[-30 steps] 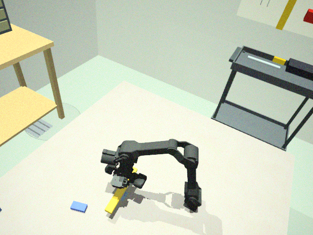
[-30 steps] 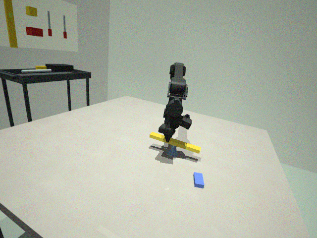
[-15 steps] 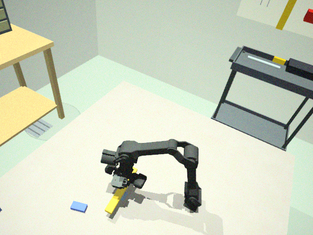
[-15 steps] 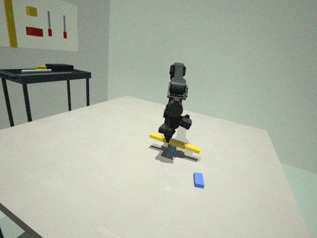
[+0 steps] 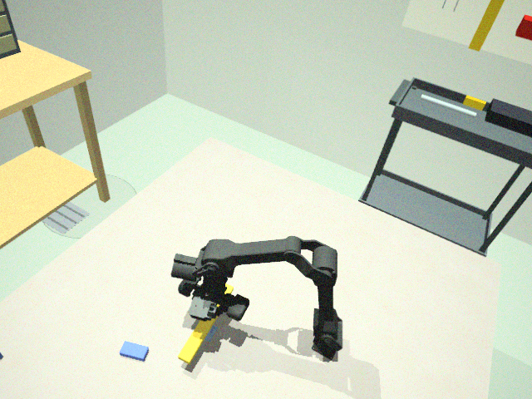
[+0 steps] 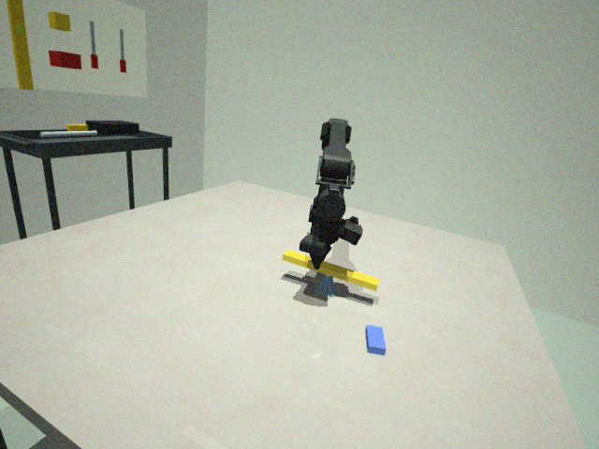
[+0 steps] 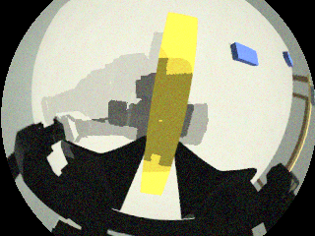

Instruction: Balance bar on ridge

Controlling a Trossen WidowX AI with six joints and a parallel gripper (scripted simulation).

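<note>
My gripper tip is now 3 cm to the right of the yellow bar. The rest, counted from my gripper tip: flat blue block: 18 cm to the left, 13 cm ahead, 5 cm below.
</note>
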